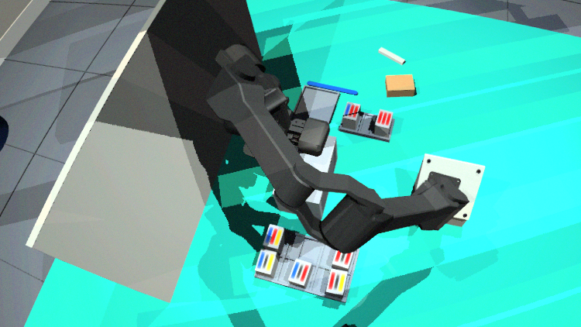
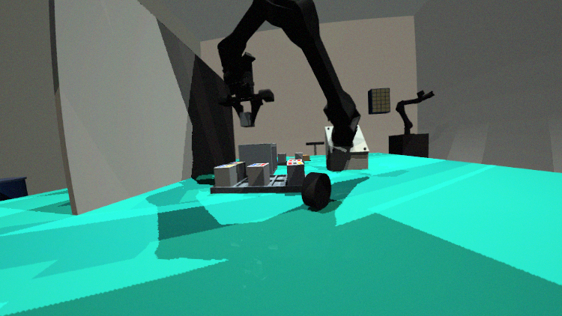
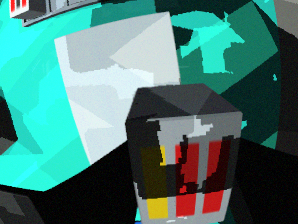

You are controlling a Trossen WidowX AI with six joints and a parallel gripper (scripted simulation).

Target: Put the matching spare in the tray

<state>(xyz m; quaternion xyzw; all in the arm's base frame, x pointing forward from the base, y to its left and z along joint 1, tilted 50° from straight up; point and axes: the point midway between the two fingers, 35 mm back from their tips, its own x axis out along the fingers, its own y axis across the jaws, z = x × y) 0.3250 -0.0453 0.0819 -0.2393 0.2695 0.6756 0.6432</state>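
My gripper tip is 2 cm short of the dark-rimmed tray, 21 cm to the left of it and 17 cm above it. The rest, counted from my gripper tip: grey holder 13 cm behind, 20 cm to the right, 16 cm below; then spare unit 2 cm above; then grey wall 20 cm ahead, 5 cm above.
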